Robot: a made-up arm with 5 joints. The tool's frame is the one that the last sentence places.
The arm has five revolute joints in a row. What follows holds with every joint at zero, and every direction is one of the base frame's. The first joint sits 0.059 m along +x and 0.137 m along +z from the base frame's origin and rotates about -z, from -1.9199 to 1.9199 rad. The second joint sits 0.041 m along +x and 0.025 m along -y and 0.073 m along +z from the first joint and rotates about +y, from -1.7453 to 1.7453 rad. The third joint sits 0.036 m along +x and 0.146 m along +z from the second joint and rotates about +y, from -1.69 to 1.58 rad. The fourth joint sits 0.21 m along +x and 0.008 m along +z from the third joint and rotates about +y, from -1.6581 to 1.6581 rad. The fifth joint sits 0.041 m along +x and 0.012 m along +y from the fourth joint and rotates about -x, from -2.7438 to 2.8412 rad. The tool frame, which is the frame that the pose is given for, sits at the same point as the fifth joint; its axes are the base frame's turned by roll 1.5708, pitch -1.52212 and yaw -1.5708 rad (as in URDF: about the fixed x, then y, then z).
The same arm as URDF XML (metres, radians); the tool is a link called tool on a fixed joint. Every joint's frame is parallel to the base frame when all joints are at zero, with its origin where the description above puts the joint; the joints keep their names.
<robot name="arm">
  <link name="base"/>
  <link name="link1"/>
  <link name="link2"/>
  <link name="link3"/>
  <link name="link4"/>
  <link name="link5"/>
  <link name="tool"/>
  <joint name="joint 1" type="revolute">
    <parent link="base"/>
    <child link="link1"/>
    <origin xyz="0.059 0 0.137"/>
    <axis xyz="0 0 -1"/>
    <limit lower="-1.9199" upper="1.9199"/>
  </joint>
  <joint name="joint 2" type="revolute">
    <parent link="link1"/>
    <child link="link2"/>
    <origin xyz="0.041 -0.025 0.073"/>
    <axis xyz="0 1 0"/>
    <limit lower="-1.7453" upper="1.7453"/>
  </joint>
  <joint name="joint 3" type="revolute">
    <parent link="link2"/>
    <child link="link3"/>
    <origin xyz="0.036 0 0.146"/>
    <axis xyz="0 1 0"/>
    <limit lower="-1.69" upper="1.58"/>
  </joint>
  <joint name="joint 4" type="revolute">
    <parent link="link3"/>
    <child link="link4"/>
    <origin xyz="0.21 0 0.008"/>
    <axis xyz="0 1 0"/>
    <limit lower="-1.6581" upper="1.6581"/>
  </joint>
  <joint name="joint 5" type="revolute">
    <parent link="link4"/>
    <child link="link5"/>
    <origin xyz="0.041 0.012 0"/>
    <axis xyz="-1 0 0"/>
    <limit lower="-2.7438" upper="2.8412"/>
  </joint>
  <joint name="tool_fixed" type="fixed">
    <parent link="link5"/>
    <child link="tool"/>
    <origin xyz="0 0 0" rpy="1.5708 -1.5221 -1.5708"/>
  </joint>
</robot>

